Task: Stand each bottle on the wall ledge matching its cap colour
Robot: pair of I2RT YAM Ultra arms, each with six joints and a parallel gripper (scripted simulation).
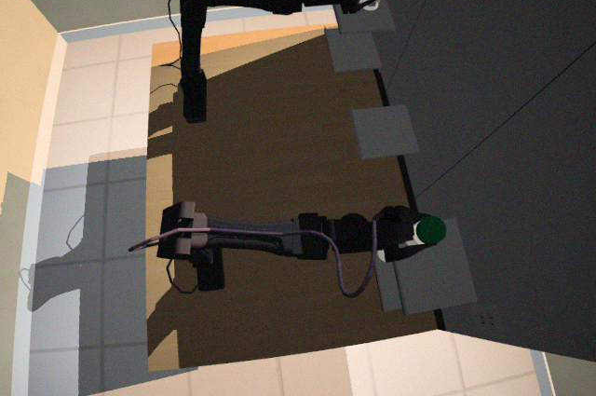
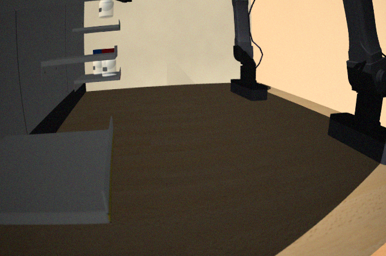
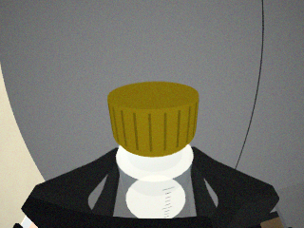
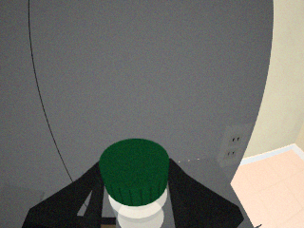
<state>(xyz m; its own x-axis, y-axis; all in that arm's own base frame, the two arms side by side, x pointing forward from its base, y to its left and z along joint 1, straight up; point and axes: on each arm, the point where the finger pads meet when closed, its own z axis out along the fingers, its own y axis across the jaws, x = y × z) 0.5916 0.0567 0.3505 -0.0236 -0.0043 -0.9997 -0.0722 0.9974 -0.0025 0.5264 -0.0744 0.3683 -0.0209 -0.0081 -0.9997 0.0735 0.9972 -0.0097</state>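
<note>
My left gripper is now 80 mm past the blue strip, 60 mm to the right of it and 120 mm above it. Also, from my left hand: yellow strip: 80 mm behind, 60 mm to the left, 310 mm below; then green-capped bottle: 60 mm behind, 680 mm to the right, 30 mm below; then yellow-capped bottle: right at my left hand.
My right hand is 27 cm above the blue-capped bottle, 11 cm to the left of it and 4 cm short of it. From my right hand the other things lie so: red-capped bottle: 27 cm below, 1 cm behind; green strip: 13 cm below, 6 cm to the right, 5 cm behind; green-capped bottle: 5 cm below.
</note>
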